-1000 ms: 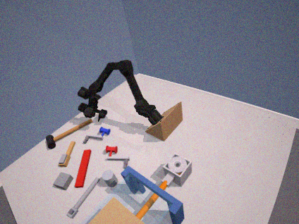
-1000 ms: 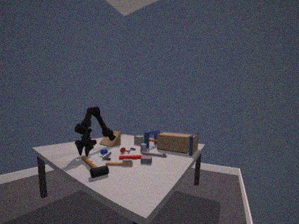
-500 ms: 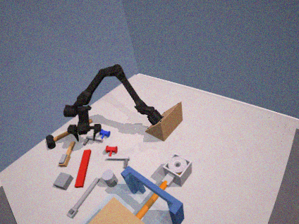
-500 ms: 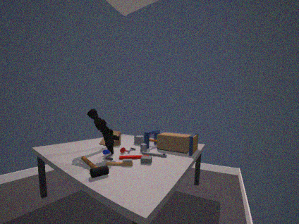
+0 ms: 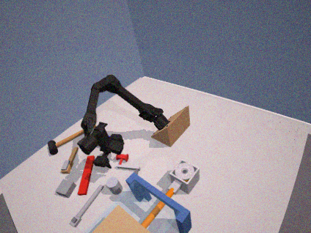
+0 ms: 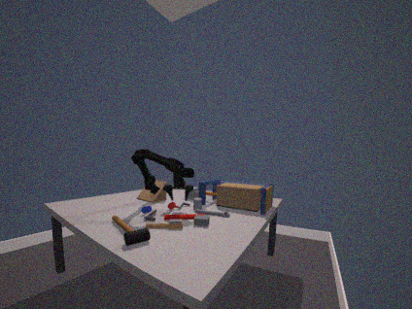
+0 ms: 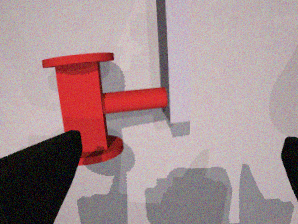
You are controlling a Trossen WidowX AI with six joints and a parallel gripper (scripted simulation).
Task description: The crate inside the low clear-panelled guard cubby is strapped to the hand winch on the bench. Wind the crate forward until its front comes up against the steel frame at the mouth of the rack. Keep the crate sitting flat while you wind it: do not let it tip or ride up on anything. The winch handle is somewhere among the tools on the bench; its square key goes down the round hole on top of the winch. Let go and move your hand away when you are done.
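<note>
Right now the winch handle is 40 mm below my gripper tip, 30 mm to the left of it and 30 mm behind it. Round my gripper tip: blue peg: 200 mm to the right, 60 mm behind, 40 mm below; red knob: 40 mm below, 30 mm behind, 20 mm to the right; red bar: 150 mm ahead, 90 mm to the right, 50 mm below.
</note>
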